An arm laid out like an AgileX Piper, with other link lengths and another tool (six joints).
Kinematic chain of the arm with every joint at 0, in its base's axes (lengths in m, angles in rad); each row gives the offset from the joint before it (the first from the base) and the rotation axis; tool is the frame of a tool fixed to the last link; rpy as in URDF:
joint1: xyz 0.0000 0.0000 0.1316 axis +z
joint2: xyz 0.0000 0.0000 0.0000 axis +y
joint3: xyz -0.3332 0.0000 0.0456 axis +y
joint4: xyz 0.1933 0.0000 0.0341 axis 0.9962 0 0.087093
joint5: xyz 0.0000 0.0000 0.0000 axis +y
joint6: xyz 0.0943 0.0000 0.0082 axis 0.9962 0 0.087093
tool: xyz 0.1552 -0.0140 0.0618 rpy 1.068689 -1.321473 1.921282
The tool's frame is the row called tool.
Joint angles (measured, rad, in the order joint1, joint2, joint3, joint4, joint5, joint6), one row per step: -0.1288, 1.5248, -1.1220, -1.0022, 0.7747, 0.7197; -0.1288, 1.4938, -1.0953, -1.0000, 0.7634, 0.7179; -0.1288, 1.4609, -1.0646, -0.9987, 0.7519, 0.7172; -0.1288, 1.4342, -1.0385, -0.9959, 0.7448, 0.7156; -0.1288, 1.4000, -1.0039, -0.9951, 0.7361, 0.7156; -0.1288, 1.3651, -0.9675, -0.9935, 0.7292, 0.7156
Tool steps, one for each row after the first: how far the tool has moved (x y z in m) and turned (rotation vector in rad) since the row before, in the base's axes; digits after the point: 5 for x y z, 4 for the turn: -0.00739, 0.00307, 0.00262, 0.0028, -0.0098, 0.0094; -0.00834, 0.00316, 0.00175, 0.0027, -0.0084, 0.0092; -0.00745, 0.00240, 0.00033, 0.0031, -0.0040, 0.0058; -0.00976, 0.00282, 0.00006, 0.0024, -0.0047, 0.0067; -0.01054, 0.00265, -0.00097, 0.0030, -0.0027, 0.0050
